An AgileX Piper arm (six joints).
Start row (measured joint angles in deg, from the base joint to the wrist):
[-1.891 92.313 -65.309 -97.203 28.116 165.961]
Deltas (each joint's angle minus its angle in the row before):
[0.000 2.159 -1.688 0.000 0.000 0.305]
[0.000 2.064 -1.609 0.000 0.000 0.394]
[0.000 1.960 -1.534 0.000 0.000 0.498]
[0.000 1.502 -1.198 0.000 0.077 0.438]
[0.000 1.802 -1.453 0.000 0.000 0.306]
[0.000 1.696 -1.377 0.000 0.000 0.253]
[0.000 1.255 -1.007 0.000 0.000 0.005]
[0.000 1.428 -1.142 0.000 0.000 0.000]
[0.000 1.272 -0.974 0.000 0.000 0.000]
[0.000 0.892 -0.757 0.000 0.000 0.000]
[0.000 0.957 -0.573 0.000 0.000 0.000]
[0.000 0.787 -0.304 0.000 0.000 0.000]
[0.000 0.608 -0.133 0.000 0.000 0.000]
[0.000 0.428 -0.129 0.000 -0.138 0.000]
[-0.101 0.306 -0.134 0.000 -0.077 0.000]
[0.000 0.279 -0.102 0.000 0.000 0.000]
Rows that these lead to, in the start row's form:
[-1.891 94.472 -66.997 -97.203 28.116 166.266]
[-1.891 96.536 -68.606 -97.203 28.116 166.660]
[-1.891 98.496 -70.140 -97.203 28.116 167.158]
[-1.891 99.998 -71.338 -97.203 28.193 167.596]
[-1.891 101.800 -72.791 -97.203 28.193 167.902]
[-1.891 103.496 -74.168 -97.203 28.193 168.155]
[-1.891 104.751 -75.175 -97.203 28.193 168.160]
[-1.891 106.179 -76.317 -97.203 28.193 168.160]
[-1.891 107.451 -77.291 -97.203 28.193 168.160]
[-1.891 108.343 -78.048 -97.203 28.193 168.160]
[-1.891 109.300 -78.621 -97.203 28.193 168.160]
[-1.891 110.087 -78.925 -97.203 28.193 168.160]
[-1.891 110.695 -79.058 -97.203 28.193 168.160]
[-1.891 111.123 -79.187 -97.203 28.055 168.160]
[-1.992 111.429 -79.321 -97.203 27.978 168.160]
[-1.992 111.708 -79.423 -97.203 27.978 168.160]

